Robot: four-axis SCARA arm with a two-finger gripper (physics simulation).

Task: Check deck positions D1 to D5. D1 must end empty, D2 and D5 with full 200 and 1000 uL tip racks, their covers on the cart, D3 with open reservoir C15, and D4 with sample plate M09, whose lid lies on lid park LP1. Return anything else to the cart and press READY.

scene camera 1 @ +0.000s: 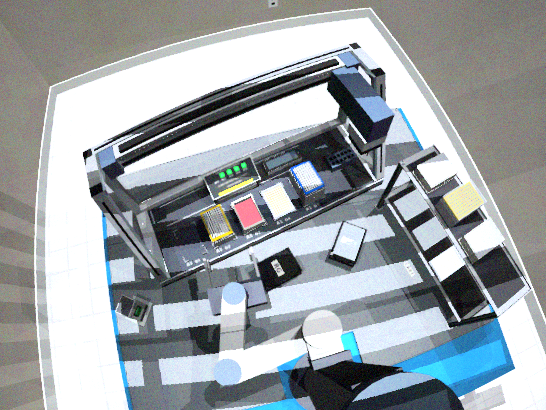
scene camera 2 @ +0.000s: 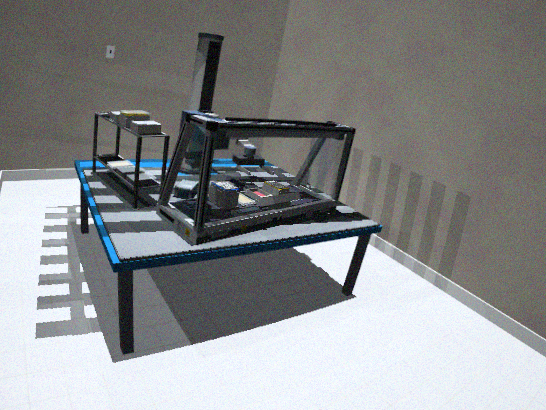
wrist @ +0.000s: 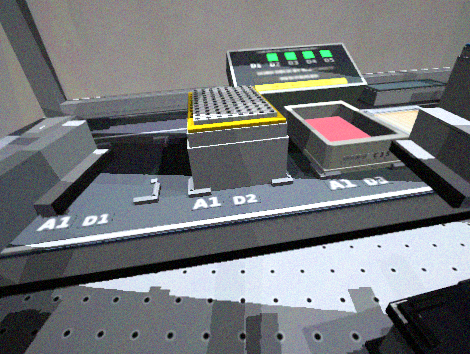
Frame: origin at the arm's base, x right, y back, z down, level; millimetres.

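Where they show: gripper, fingertip midpoint: [scene camera 1: 227, 253] [scene camera 2: 261, 173] [wrist: 247, 133].
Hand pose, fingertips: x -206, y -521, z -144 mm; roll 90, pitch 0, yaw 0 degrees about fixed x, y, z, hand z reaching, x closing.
Observation:
Each offset is from my fingertips to the top centre of the thing. "spot": to the spot under its first point.
My gripper [scene camera 1: 230, 256] [wrist: 247, 133] is open and empty, low in front of the deck's left part. D1 [wrist: 120, 190] is bare. At D2 stands an uncovered yellow-rimmed tip rack {dx -18, dy -133, dz +18 mm} [scene camera 1: 217, 223] [scene camera 2: 276, 188] [wrist: 227, 106], between the fingers' lines of reach but beyond them. D3 holds an open reservoir with red liquid {dx +104, dy -156, dz +52 mm} [scene camera 1: 248, 212] [scene camera 2: 260, 194] [wrist: 337, 130], marked C15. D4 holds a pale plate {dx +225, dy -179, dz +69 mm} [scene camera 1: 278, 200] without a visible lid; its label is unreadable. D5 holds a blue-rimmed tip rack [scene camera 1: 307, 177] [scene camera 2: 224, 192]. A flat bluish piece {spot: dx +287, dy -333, dz +60 mm} [scene camera 1: 282, 161] [wrist: 405, 91] lies behind D4.
The console {spot: dx +78, dy -287, dz +19 mm} [scene camera 1: 232, 179] [wrist: 295, 67] shows green at D2 to D5. The cart {dx +744, dy +199, dz -225 mm} [scene camera 1: 391, 186] [scene camera 2: 138, 172] holds a yellow-topped box {dx +731, dy +135, dz -289 mm} [scene camera 1: 463, 201] and white pieces. A black block {dx +155, dy +74, dz +76 mm} [scene camera 1: 290, 265], a white-topped case {dx +434, dy +54, dz +74 mm} [scene camera 1: 349, 243] and a small box with green {dx -412, dy +99, dz +1 mm} [scene camera 1: 135, 309] stand before the frame.

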